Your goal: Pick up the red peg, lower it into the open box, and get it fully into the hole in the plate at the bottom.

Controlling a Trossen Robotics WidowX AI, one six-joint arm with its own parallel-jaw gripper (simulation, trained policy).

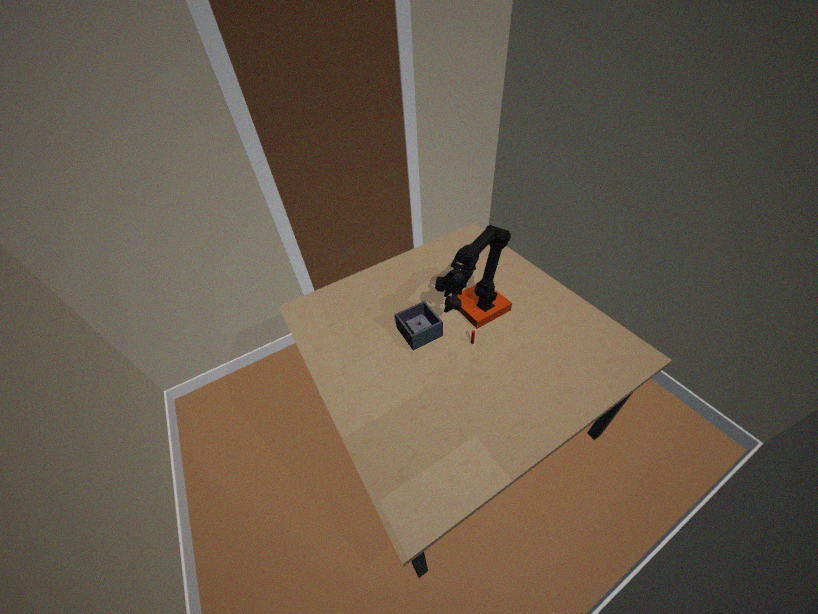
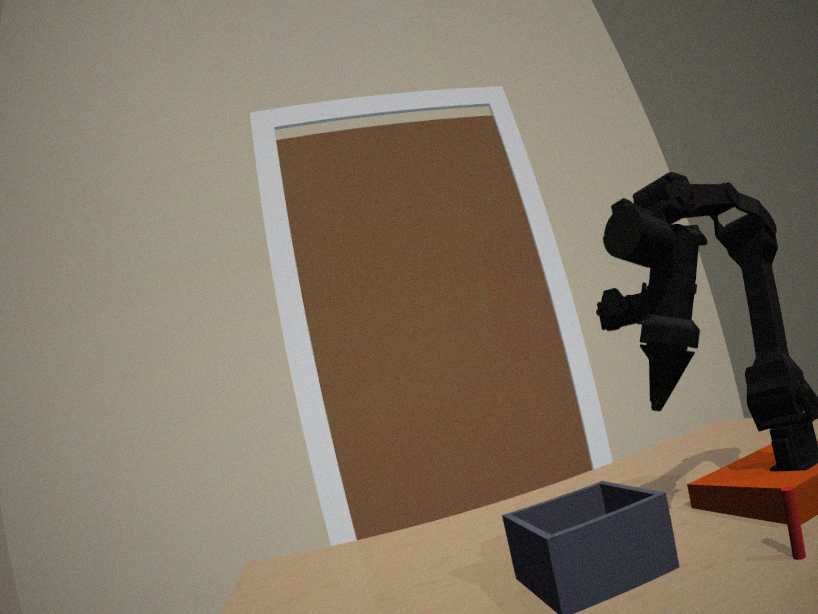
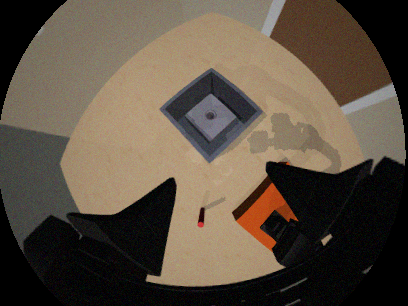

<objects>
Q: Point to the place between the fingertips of my gripper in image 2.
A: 654, 406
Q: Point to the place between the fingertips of my gripper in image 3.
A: At 222, 174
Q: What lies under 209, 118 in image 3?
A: A light grey plate.
</objects>
